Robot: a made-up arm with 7 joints.
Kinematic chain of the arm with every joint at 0, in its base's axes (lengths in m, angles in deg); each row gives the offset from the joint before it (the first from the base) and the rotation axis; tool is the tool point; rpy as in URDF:
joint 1: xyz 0 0 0.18 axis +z
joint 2: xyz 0 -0.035 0.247 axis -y
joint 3: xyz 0 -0.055 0.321 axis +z
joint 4: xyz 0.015 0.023 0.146 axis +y
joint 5: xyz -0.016 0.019 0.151 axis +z
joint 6: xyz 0 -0.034 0.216 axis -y
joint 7: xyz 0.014 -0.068 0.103 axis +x
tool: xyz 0 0 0 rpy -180 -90 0
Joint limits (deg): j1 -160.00..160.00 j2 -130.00..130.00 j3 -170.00..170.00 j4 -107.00..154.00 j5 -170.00..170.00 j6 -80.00..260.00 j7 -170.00..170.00
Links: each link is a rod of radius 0.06 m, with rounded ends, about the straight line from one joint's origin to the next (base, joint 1, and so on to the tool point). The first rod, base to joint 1, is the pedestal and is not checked.
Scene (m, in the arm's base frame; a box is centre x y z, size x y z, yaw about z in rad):
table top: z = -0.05
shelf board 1: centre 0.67 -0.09 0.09 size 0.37 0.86 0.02 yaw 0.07
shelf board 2: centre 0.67 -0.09 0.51 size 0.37 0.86 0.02 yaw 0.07
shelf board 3: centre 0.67 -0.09 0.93 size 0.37 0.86 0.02 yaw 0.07
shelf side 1: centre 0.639 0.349 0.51 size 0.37 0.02 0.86 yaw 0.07
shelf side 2: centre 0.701 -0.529 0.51 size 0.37 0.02 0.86 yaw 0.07
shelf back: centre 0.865 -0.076 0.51 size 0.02 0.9 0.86 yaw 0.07
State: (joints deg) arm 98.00 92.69 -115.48 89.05 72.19 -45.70 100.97
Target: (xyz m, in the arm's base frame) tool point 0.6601 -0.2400 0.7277
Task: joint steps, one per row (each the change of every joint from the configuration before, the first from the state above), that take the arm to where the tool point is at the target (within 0.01 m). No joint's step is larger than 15 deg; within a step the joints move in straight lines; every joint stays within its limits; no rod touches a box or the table.
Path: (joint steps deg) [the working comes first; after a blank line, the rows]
Joints at the target: 108.89 65.33 -92.30 69.61 81.30 -44.22 100.97
Straight joint move there: touches shelf board 2.

1: -12.82 -2.27 -4.97 13.43 -4.19 -3.71 0.00
2: -12.83 -2.27 -4.97 13.42 -4.19 -3.70 0.00
3: 1.13 -2.81 14.61 -1.96 3.80 -1.83 0.00
4: 1.13 -2.80 14.60 -1.97 3.80 -1.83 0.00
5: 1.13 -2.81 14.60 -1.96 3.80 -1.83 0.00
6: 1.13 -2.81 14.60 -1.96 3.80 -1.83 0.00
7: 10.67 -3.86 -8.43 -12.81 0.76 5.41 0.00
8: 10.68 -3.87 -8.43 -12.81 0.77 5.40 0.00
9: 10.67 -3.86 -8.43 -12.82 0.76 5.40 0.00

